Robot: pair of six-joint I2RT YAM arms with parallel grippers.
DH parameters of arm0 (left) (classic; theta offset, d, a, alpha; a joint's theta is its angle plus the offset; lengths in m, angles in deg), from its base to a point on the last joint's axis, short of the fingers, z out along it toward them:
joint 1: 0 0.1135 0.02 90
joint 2: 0 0 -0.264 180
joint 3: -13.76 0 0.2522 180
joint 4: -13.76 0 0.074 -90
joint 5: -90 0 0 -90
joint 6: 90 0.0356 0 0
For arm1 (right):
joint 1: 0 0.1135 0.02 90
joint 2: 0 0 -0.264 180
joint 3: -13.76 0 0.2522 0
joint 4: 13.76 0 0.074 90
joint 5: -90 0 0 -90
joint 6: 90 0.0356 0 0
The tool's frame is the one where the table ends.
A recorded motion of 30 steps. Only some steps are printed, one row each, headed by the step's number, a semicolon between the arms.
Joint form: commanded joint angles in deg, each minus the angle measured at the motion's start. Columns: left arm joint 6, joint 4, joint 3, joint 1, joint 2, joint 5; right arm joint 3, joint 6, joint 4, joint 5, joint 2, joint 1.
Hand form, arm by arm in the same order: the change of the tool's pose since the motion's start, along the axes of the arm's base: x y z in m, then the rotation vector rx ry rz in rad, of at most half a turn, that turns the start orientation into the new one. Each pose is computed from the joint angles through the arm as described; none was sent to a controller.
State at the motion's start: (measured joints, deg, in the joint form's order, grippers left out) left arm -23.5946 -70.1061 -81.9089 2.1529 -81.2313 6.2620; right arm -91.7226 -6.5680 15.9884 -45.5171 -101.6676 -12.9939
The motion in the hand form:
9: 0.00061 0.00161 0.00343 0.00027 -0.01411 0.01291; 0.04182 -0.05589 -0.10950 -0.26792 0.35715 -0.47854
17: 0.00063 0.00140 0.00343 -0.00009 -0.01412 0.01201; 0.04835 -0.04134 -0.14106 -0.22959 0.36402 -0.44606
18: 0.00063 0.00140 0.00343 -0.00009 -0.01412 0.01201; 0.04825 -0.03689 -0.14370 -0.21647 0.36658 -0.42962
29: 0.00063 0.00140 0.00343 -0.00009 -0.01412 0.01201; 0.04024 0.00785 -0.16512 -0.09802 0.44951 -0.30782
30: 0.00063 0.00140 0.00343 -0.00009 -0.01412 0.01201; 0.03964 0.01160 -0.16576 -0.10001 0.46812 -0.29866
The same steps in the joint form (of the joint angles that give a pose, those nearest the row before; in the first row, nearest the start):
9: -0.39 0.09 -0.70 0.33 -0.02 0.13; -0.50 -14.42 -15.49 -29.90 -19.06 -4.39
17: -0.39 0.09 -0.70 0.28 -0.02 0.11; -0.48 -5.64 -9.29 -28.98 -22.05 -2.49
18: -0.39 0.09 -0.70 0.28 -0.02 0.11; -0.48 -3.78 -7.21 -28.22 -22.05 -1.99
29: -0.39 0.09 -0.70 0.28 -0.02 0.11; -0.50 11.37 12.63 -22.29 -22.05 3.08
30: -0.39 0.09 -0.70 0.28 -0.02 0.11; -0.50 11.34 13.73 -22.32 -22.03 3.54

